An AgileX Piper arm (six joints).
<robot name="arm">
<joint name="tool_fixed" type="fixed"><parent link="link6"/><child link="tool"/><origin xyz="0 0 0" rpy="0 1.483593 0"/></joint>
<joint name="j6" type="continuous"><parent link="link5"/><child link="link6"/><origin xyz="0.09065 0 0.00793" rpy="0 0 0"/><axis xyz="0.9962 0 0.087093"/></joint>
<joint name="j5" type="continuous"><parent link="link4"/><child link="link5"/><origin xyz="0 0 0" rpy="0 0 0"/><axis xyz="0 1 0"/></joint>
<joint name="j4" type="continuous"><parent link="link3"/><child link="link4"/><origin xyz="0.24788 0 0.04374" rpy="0 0 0"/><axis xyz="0.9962 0 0.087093"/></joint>
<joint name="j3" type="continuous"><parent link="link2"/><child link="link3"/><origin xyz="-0.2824 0 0.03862" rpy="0 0 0"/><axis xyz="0 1 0"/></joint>
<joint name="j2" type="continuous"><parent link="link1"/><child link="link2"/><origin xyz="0 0 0" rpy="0 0 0"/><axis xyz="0 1 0"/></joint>
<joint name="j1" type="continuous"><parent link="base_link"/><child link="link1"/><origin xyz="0 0 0.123" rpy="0 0 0"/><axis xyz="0 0 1"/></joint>
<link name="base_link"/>
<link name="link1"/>
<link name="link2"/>
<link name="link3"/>
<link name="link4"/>
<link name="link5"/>
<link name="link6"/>
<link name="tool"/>
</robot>
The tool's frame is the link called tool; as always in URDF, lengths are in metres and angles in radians. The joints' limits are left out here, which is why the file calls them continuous.
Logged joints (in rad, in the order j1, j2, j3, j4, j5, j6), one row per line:
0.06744 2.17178 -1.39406 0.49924 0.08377 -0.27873
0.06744 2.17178 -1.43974 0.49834 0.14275 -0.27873
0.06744 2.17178 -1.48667 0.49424 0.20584 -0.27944
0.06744 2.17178 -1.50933 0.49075 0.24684 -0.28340
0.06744 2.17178 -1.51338 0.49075 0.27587 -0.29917
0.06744 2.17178 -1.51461 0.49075 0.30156 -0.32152
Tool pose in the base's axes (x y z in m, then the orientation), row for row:
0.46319 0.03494 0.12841 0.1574 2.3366 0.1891
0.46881 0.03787 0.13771 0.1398 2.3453 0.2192
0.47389 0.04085 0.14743 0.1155 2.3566 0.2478
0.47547 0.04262 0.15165 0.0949 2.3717 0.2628
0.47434 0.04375 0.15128 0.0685 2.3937 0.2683
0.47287 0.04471 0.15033 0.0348 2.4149 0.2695
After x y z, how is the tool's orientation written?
As a rotation vector, in radians.
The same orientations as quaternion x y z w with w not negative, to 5 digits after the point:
0.06181 0.91752 0.07425 0.38577
0.05478 0.91891 0.08588 0.38108
0.04513 0.92078 0.09682 0.37518
0.03695 0.92348 0.10233 0.36790
0.02654 0.92759 0.10397 0.35785
0.01342 0.93152 0.10396 0.34827

